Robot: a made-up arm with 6 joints.
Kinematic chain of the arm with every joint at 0, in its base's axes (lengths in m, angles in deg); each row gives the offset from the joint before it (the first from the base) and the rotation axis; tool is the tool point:
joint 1: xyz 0 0 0.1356 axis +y
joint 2: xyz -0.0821 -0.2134 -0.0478 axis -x
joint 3: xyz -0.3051 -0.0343 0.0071 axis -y
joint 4: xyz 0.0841 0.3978 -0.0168 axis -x
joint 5: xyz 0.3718 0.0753 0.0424 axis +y
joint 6: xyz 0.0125 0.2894 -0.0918 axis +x
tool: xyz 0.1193 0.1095 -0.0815
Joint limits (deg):
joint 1: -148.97..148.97
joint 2: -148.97..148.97
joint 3: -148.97..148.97
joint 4: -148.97..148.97
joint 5: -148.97..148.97
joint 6: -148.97..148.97
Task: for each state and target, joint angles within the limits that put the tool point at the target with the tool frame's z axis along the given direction. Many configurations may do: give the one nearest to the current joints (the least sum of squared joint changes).
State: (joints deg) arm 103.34 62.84 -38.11 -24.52 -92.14 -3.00
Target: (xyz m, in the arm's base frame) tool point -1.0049 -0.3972 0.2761 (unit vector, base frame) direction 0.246 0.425 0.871
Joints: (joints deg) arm 97.06 74.22 -50.54 25.04 -112.37 -9.07
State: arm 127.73 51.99 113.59 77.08 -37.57 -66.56
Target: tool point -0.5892 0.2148 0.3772 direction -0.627 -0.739 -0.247
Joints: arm 129.98 105.19 70.55 78.53 -49.22 -58.50
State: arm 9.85 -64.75 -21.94 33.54 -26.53 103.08
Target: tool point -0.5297 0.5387 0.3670 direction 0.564 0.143 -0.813
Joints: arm -25.07 -69.98 -74.59 45.14 -40.05 140.39
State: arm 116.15 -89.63 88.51 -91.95 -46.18 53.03
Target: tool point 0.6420 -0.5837 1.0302 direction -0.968 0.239 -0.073
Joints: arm 91.47 -65.60 95.50 -78.05 -39.49 11.48
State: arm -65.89 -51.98 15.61 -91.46 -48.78 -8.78
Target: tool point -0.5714 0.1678 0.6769 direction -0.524 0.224 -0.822
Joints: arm -46.00 -17.76 31.23 -38.84 -82.76 -17.15
